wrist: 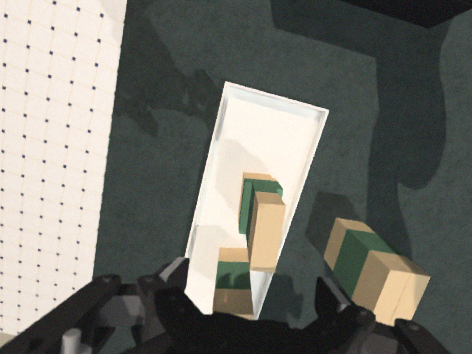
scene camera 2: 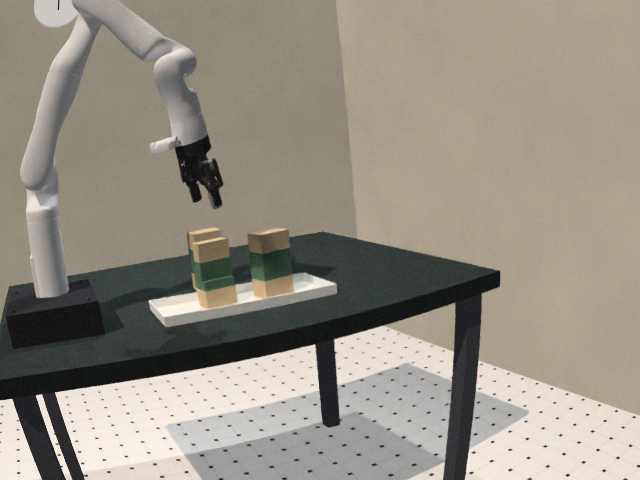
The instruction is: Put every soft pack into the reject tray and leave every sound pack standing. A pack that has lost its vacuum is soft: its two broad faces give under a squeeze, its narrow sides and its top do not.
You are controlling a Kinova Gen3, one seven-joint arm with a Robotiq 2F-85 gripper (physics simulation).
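Frame: origin at the arm's base, x ahead, y left, z up, level; millimetres.
Where they show: gripper, fingertip midpoint: [wrist: 250,281] [scene camera 2: 207,204]; arm's base, link origin: [scene camera 2: 53,292].
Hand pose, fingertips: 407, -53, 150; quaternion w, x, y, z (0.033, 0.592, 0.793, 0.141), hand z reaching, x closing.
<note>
Things, the pixels of their top centre, and the offset from my fingertips, as dx, dy, dz. Level surfaces: height alone.
- white reject tray, top centre: [wrist: 241,225] [scene camera 2: 238,293] +52, +21, -201
- second pack, top centre: [wrist: 231,341] [scene camera 2: 267,231] +139, +41, -80
- third pack, top centre: [wrist: 398,302] [scene camera 2: 203,230] +21, +197, -83
- dark table, surface height: dz -223
Three tan packs with green bands show. One pack [scene camera 2: 212,269] [wrist: 268,232] stands in the white reject tray [scene camera 2: 178,318] [wrist: 265,130], with a step in its green band. A second pack [scene camera 2: 270,264] [wrist: 233,275] stands in the tray too; its lower part in the wrist view is hidden by the gripper. A third pack [scene camera 2: 205,234] [wrist: 367,267] stands on the table beside the tray, mostly hidden behind the first in the scene view. My gripper [scene camera 2: 206,202] [wrist: 250,281] is open and empty, above the first pack and apart from the packs.
The dark table [scene camera 2: 392,273] [wrist: 155,200] carries the tray and the third pack. The robot's black base [scene camera 2: 55,316] stands at the table's left end in the scene view. The tray has bare floor at its end nearer the base. The first two packs stand with a gap between them.
</note>
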